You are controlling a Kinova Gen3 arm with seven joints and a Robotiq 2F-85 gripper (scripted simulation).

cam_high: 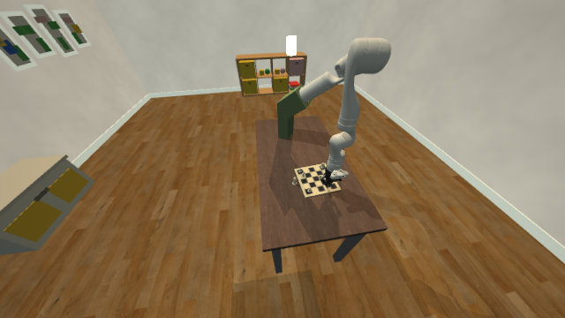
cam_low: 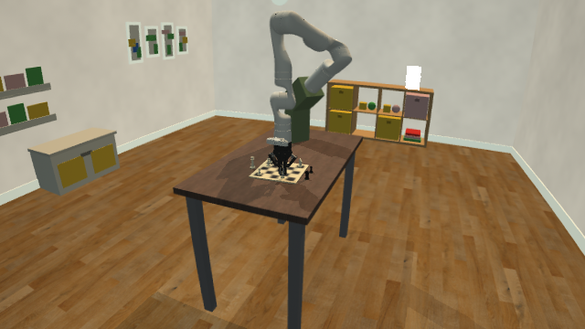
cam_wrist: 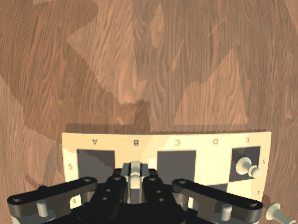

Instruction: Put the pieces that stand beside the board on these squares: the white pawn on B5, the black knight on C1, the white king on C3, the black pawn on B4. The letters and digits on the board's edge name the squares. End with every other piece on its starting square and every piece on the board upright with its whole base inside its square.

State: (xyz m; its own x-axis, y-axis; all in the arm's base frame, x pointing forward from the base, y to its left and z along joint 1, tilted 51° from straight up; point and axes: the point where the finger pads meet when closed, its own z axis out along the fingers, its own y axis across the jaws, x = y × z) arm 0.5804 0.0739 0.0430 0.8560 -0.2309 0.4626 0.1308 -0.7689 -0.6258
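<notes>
Right now the black knight is 9 cm to the left of my hand, 6 cm behind it and 2 cm below it. From my hand the other things lie so: black pawn (13 cm behind, 8 cm to the left, 2 cm below); then chessboard (7 cm behind, 5 cm to the right, 3 cm below); then white king (19 cm to the right, 5 cm behind, 1 cm below).
</notes>
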